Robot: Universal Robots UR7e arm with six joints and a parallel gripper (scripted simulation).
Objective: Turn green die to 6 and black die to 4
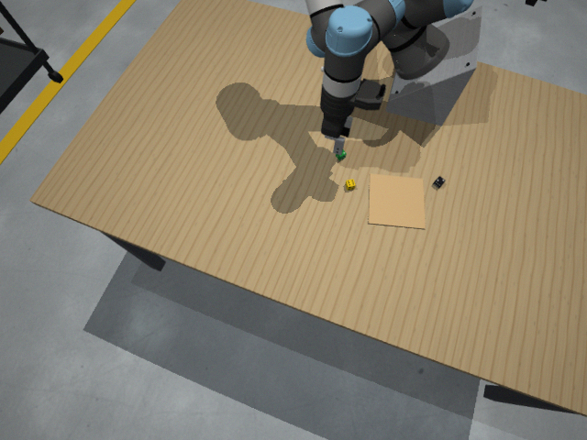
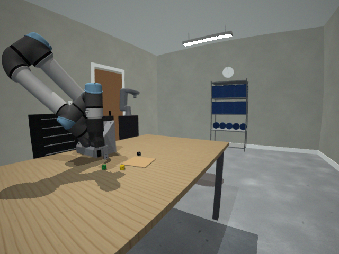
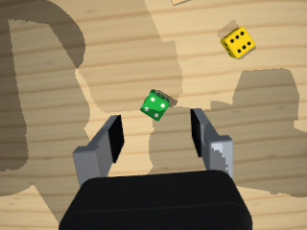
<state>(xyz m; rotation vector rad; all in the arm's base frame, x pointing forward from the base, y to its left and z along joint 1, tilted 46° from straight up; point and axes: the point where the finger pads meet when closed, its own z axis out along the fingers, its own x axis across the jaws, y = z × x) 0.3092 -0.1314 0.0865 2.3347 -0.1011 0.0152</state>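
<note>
Now: hand 1 cm to the right of the green die and 7 cm above it. Round my hand: yellow die 8 cm ahead, 5 cm to the left, 7 cm below; black die 1 cm ahead, 27 cm to the left, 7 cm below; tan mat 9 cm ahead, 17 cm to the left, 7 cm below.
</note>
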